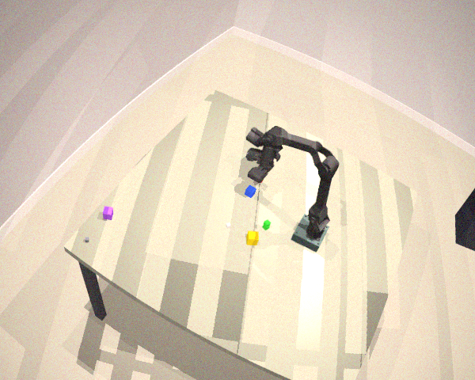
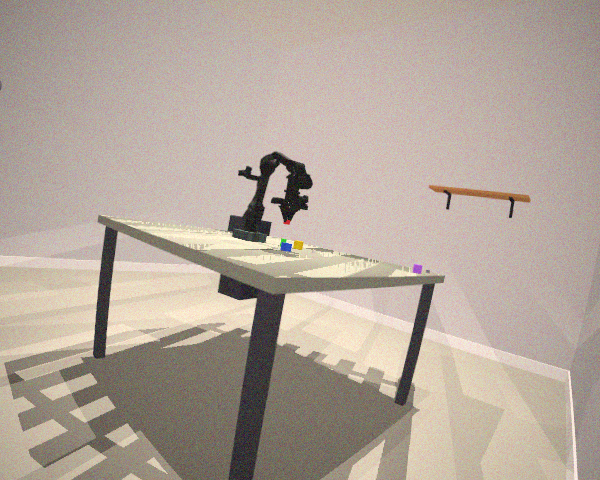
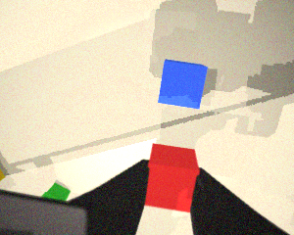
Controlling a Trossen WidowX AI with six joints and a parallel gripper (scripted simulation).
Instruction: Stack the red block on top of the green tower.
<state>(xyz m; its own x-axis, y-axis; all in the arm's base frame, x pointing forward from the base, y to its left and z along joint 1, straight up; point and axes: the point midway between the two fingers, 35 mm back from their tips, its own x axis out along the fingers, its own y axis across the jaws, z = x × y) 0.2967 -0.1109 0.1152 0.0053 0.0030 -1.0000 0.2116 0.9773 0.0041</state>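
Right now the yellow block is 6 cm behind my gripper tip, 23 cm to the left of it and 10 cm below it. From my gripper tip the other things lie so: red block right at my gripper tip; blue block 3 cm ahead, 1 cm to the right, 11 cm below; purple block 54 cm ahead, 38 cm to the left, 11 cm below.
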